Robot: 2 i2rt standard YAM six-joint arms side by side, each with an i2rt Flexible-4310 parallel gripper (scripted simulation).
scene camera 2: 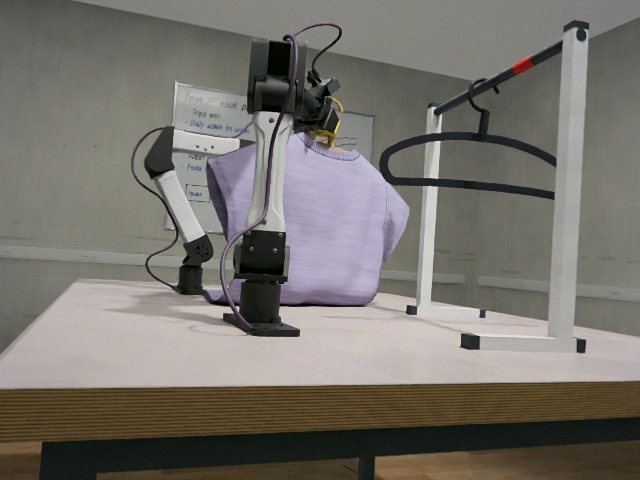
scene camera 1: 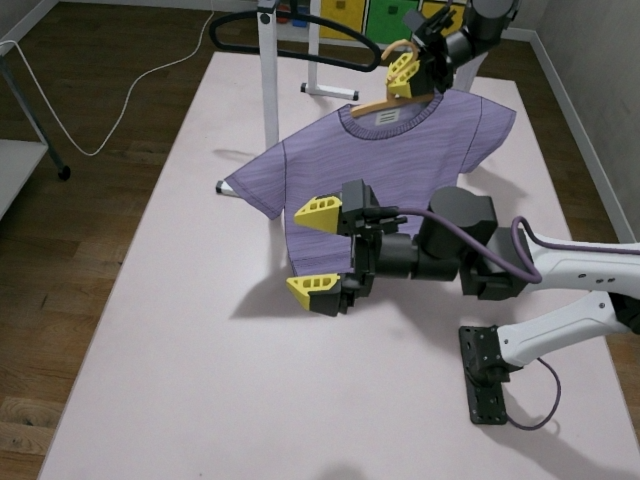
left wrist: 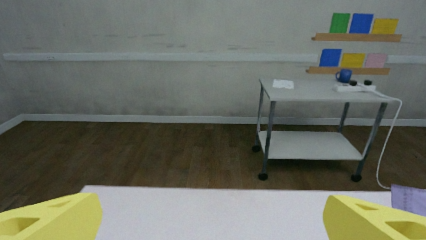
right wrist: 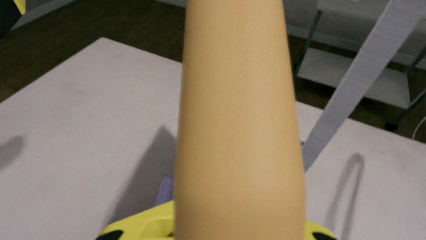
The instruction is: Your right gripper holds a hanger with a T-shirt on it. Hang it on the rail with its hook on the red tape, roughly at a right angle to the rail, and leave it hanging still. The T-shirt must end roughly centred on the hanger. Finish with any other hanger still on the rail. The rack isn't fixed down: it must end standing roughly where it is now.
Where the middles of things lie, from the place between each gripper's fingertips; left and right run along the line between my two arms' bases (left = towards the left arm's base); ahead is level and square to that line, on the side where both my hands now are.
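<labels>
My left gripper [scene camera 1: 290,248], measured from the black hanger [scene camera 2: 482,136], is 65 cm to the left of the hanger, 6 cm short of it and 2 cm above it. And my right hand [scene camera 1: 387,86] is 300 mm to the left of the black hanger, 200 mm short of it and 30 mm above it. Going by its middle, the black hanger is nearer to my right hand than to my left gripper.
</labels>
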